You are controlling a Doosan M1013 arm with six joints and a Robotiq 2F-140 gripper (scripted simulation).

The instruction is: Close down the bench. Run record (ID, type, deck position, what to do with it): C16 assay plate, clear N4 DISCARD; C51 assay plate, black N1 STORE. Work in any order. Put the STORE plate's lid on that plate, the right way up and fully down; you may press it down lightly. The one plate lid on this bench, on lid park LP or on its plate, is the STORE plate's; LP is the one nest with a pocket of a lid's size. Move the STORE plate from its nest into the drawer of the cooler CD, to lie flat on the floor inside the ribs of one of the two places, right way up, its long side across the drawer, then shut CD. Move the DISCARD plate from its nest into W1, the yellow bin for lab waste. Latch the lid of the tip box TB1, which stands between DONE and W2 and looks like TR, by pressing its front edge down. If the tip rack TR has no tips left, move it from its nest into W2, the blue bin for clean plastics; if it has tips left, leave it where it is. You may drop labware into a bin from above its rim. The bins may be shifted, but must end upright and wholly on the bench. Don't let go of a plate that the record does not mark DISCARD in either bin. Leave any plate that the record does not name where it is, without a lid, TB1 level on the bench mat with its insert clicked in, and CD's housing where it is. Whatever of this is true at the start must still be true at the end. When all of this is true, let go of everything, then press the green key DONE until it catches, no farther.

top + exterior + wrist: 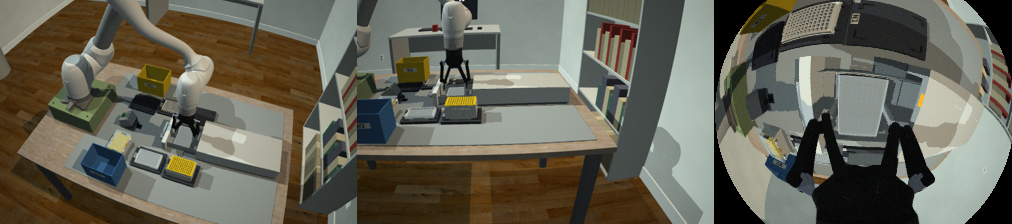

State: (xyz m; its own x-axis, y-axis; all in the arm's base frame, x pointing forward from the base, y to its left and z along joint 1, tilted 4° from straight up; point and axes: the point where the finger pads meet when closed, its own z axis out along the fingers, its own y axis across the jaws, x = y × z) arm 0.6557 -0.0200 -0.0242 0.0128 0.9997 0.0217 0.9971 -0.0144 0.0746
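Now: the grey plate lid 10 mm below my hand. Round my hand: cooler CD (170 mm ahead, 10 mm below); then black plate (20 mm below); then cooler drawer (40 mm ahead, 20 mm below).
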